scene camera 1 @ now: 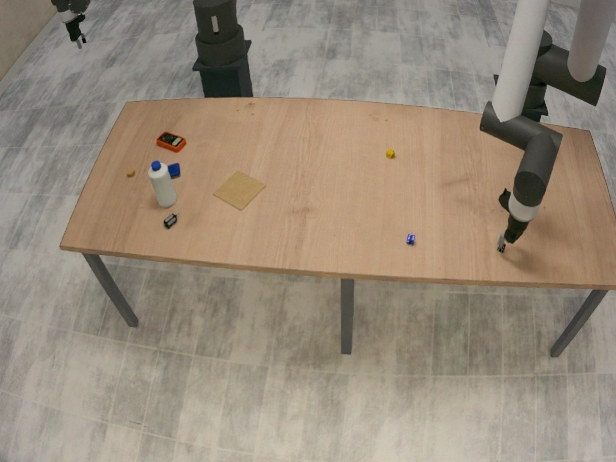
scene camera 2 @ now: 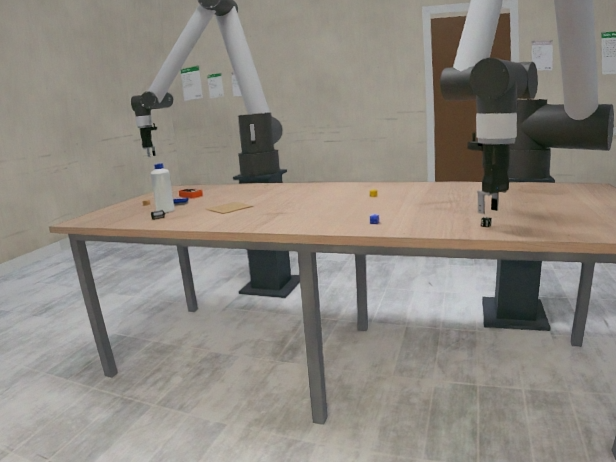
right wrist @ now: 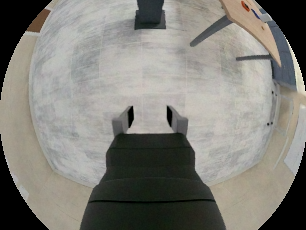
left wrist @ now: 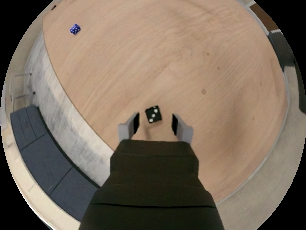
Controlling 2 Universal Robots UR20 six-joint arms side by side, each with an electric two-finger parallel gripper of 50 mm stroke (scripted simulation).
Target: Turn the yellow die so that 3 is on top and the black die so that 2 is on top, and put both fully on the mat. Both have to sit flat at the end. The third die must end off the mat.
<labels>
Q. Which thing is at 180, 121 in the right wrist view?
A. My right gripper.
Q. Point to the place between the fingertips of my left gripper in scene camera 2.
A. At 487, 211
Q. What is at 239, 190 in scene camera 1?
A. A tan mat.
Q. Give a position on a white bottle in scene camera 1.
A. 159, 175
</labels>
